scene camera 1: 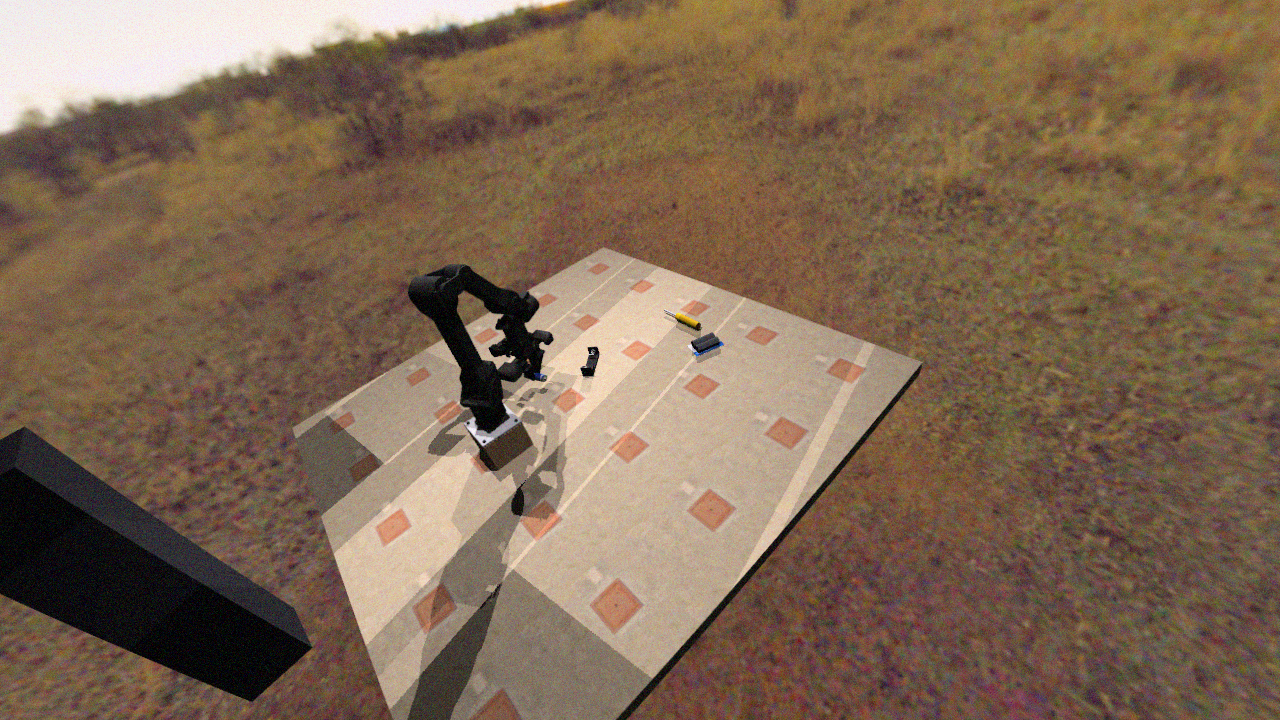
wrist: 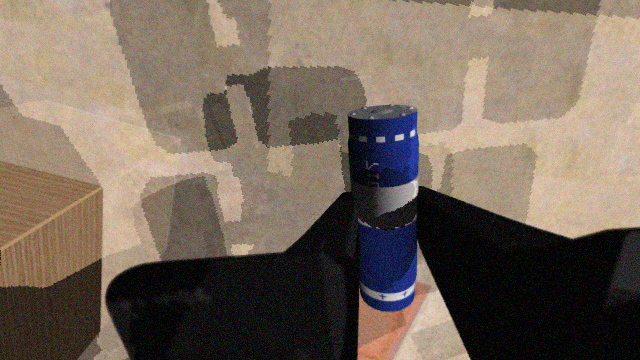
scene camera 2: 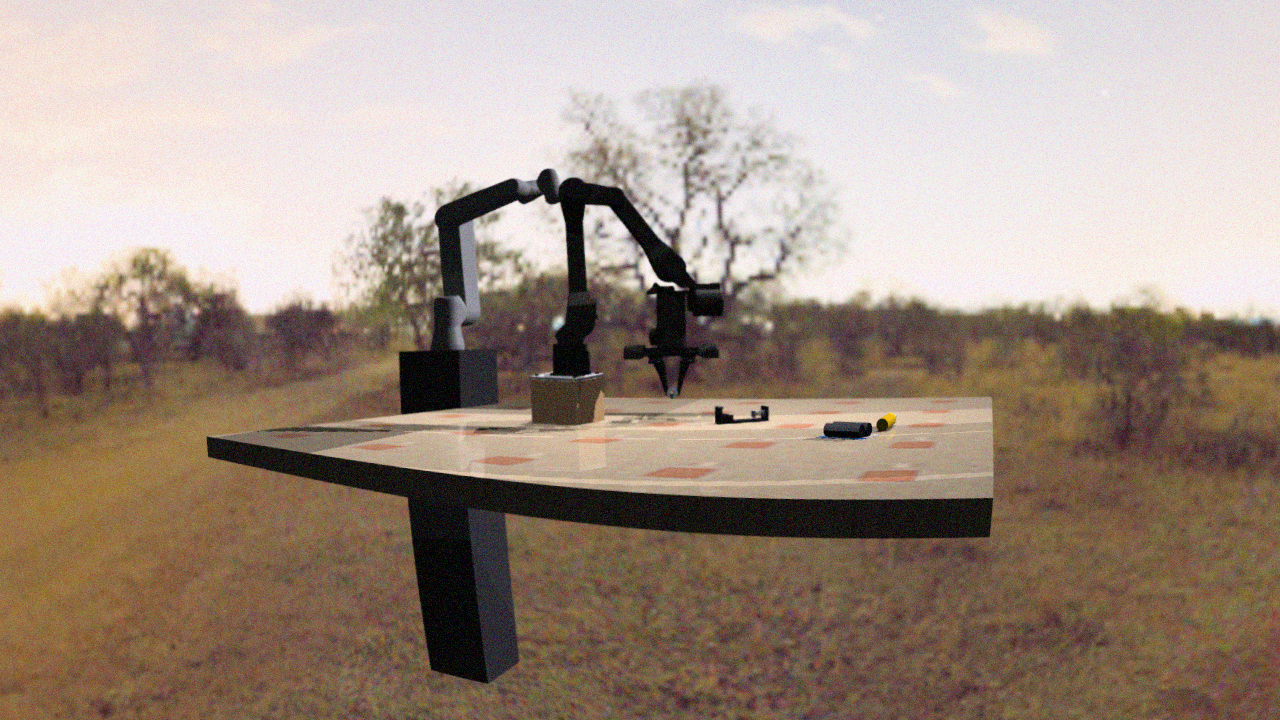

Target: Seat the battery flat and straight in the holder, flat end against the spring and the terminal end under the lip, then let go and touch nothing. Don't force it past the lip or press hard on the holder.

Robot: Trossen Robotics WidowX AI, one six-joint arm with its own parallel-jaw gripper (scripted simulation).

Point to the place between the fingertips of my gripper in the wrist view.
At 381, 201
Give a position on a battery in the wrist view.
At 383, 145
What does my gripper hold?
A battery.
